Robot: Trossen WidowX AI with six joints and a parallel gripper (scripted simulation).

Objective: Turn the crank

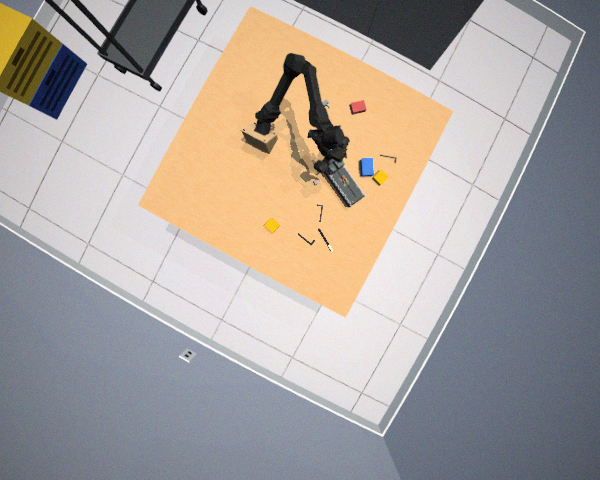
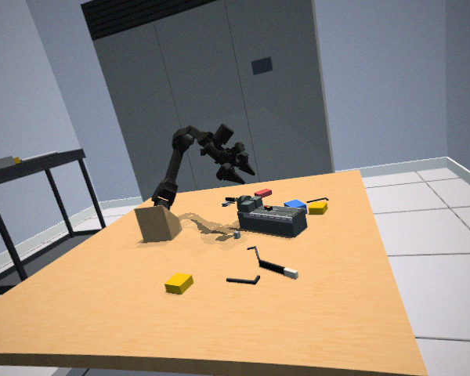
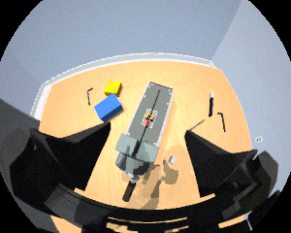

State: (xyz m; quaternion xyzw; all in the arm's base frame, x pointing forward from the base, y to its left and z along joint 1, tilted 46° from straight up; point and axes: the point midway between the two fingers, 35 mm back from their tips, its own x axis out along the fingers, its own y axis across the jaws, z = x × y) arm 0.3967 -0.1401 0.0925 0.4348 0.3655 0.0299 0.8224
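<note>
Right now my gripper tip is 110 mm past the dark crank handle, 90 mm above it and 60 mm to the right of it. Also, from my gripper tip: small grey cube 190 mm below, 80 mm behind, 70 mm to the right; then blue block 180 mm below, 140 mm ahead, 110 mm to the left; then red pointer 120 mm below, 40 mm ahead, 10 mm to the right.
</note>
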